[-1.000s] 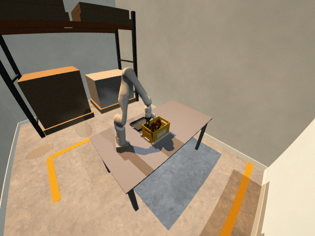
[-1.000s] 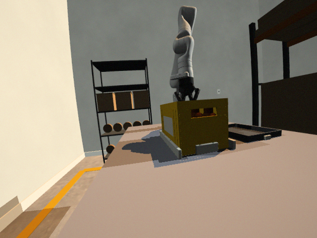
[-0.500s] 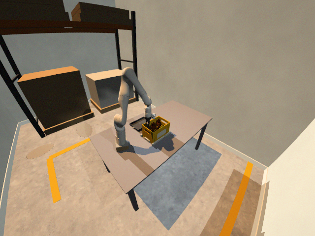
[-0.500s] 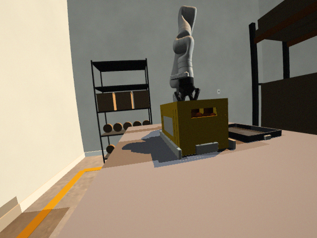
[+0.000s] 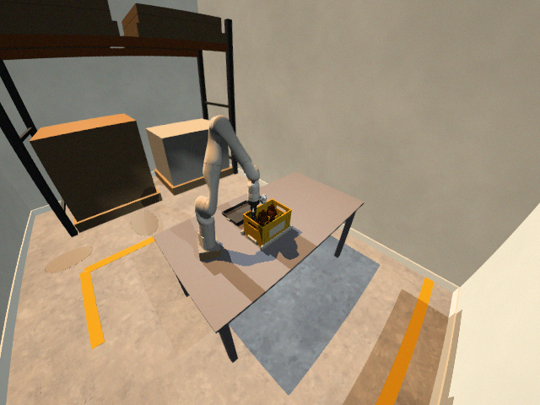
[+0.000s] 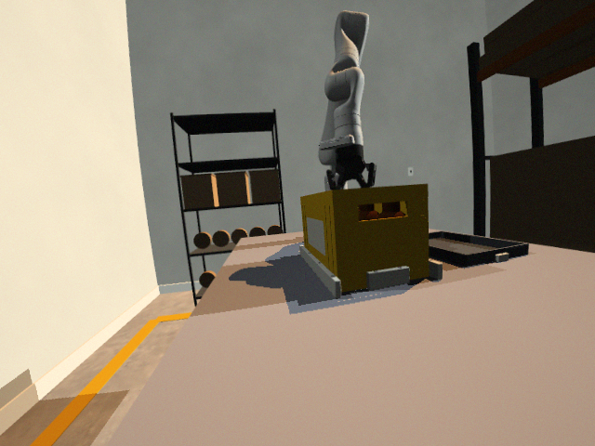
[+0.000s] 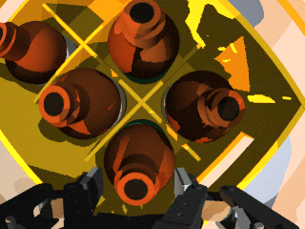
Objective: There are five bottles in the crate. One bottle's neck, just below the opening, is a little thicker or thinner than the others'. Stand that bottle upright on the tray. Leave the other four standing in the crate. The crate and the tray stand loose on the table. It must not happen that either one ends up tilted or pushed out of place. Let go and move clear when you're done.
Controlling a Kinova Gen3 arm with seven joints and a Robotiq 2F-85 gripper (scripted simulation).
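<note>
Right now the brown bottle is 8 cm to the right of my hand and 7 cm below it. Also, from my hand: dark tray: 25 cm to the left, 14 cm below, 8 cm ahead; yellow crate: 9 cm ahead, 7 cm below, 4 cm to the right.
</note>
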